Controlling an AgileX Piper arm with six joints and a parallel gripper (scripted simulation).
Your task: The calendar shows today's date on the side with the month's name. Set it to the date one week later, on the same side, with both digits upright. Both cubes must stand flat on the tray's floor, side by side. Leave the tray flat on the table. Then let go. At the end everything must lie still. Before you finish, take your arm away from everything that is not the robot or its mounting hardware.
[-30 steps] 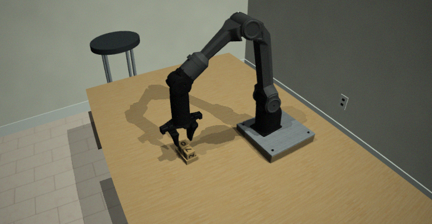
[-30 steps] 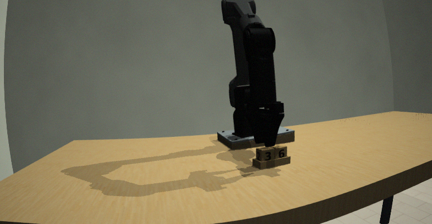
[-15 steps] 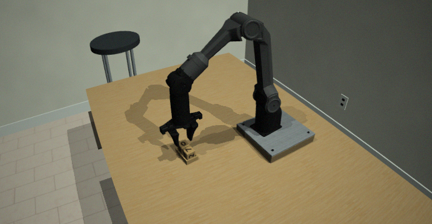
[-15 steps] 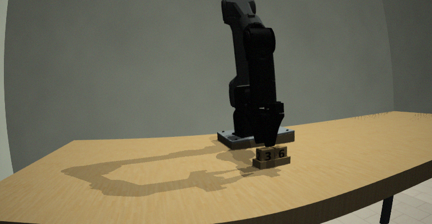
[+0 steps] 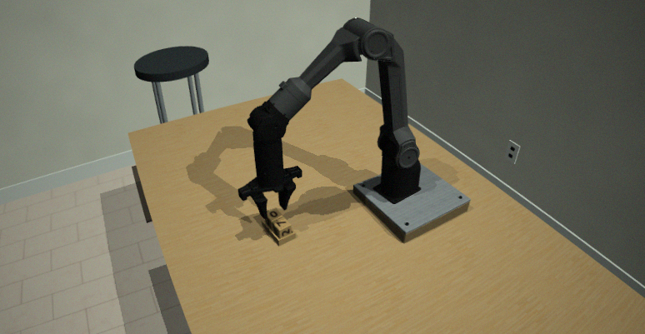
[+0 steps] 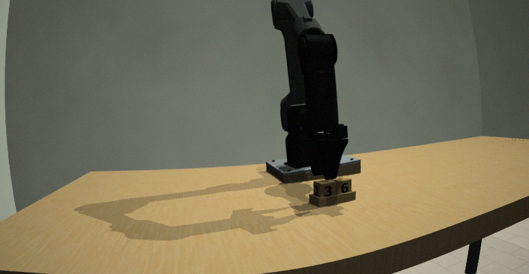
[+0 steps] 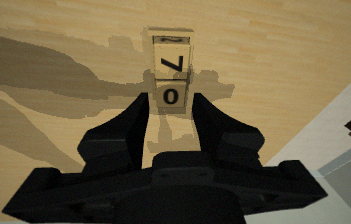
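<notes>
My hand is 50 mm above the small wooden tray and 20 mm to the right of it.
</notes>
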